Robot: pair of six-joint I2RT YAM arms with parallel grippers.
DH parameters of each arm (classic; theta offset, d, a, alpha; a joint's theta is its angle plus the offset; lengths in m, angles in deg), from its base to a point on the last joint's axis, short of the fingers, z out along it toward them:
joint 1: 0 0.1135 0.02 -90
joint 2: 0 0 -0.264 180
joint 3: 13.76 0 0.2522 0
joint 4: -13.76 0 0.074 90
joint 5: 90 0 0 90
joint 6: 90 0.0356 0 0
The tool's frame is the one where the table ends.
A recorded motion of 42 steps. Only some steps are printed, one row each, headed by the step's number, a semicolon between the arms.
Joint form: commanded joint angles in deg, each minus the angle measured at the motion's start. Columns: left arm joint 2, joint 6, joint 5, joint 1, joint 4, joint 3; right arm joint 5, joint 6, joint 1, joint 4, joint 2, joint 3.
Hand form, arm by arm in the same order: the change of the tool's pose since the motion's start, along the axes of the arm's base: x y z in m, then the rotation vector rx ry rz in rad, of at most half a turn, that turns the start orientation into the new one. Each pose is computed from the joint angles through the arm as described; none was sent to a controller.
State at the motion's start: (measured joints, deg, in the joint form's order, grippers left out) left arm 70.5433 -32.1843 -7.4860 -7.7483 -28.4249 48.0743; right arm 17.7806 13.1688 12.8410 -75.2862 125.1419 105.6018
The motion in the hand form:
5: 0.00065 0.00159 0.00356 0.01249 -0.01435 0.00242; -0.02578 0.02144 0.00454 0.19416 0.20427 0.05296
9: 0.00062 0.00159 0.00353 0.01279 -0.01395 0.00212; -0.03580 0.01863 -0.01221 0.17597 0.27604 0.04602
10: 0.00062 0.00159 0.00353 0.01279 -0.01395 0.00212; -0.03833 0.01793 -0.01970 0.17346 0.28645 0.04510
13: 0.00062 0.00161 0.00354 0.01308 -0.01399 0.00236; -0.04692 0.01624 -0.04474 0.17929 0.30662 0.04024
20: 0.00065 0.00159 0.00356 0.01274 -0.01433 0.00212; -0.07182 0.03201 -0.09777 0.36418 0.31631 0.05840
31: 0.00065 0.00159 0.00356 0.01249 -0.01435 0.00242; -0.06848 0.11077 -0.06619 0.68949 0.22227 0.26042
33: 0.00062 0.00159 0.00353 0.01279 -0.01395 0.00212; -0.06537 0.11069 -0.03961 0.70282 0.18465 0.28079
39: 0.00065 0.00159 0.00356 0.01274 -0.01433 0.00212; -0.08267 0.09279 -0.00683 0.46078 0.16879 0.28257
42: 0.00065 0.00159 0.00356 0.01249 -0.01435 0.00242; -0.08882 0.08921 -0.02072 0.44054 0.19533 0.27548
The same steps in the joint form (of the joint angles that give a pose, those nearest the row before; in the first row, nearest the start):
5: -0.26 0.66 -0.52 0.31 0.13 0.42; -13.42 -2.51 2.69 -8.30 -1.20 -1.07
9: -0.26 0.68 -0.53 0.31 0.11 0.42; -13.38 -2.62 2.69 -8.22 -1.20 -5.40
10: -0.26 0.68 -0.53 0.31 0.11 0.42; -13.38 -2.64 2.69 -7.02 -1.20 -7.21
13: -0.26 0.68 -0.55 0.31 0.11 0.42; -14.01 -2.58 2.73 -2.05 -1.20 -13.25
20: -0.26 0.68 -0.52 0.31 0.13 0.42; -24.79 -2.91 5.20 13.18 -1.20 -26.21
31: -0.26 0.66 -0.52 0.31 0.13 0.42; -41.20 -3.67 14.73 18.95 -2.56 -19.93
33: -0.26 0.68 -0.53 0.31 0.11 0.42; -41.16 -4.22 14.51 16.13 -4.96 -17.24
39: -0.26 0.68 -0.52 0.31 0.13 0.42; -27.78 -4.22 14.51 7.17 -10.60 -17.49
42: -0.26 0.66 -0.52 0.31 0.13 0.42; -27.19 -4.20 14.51 8.66 -10.60 -20.81

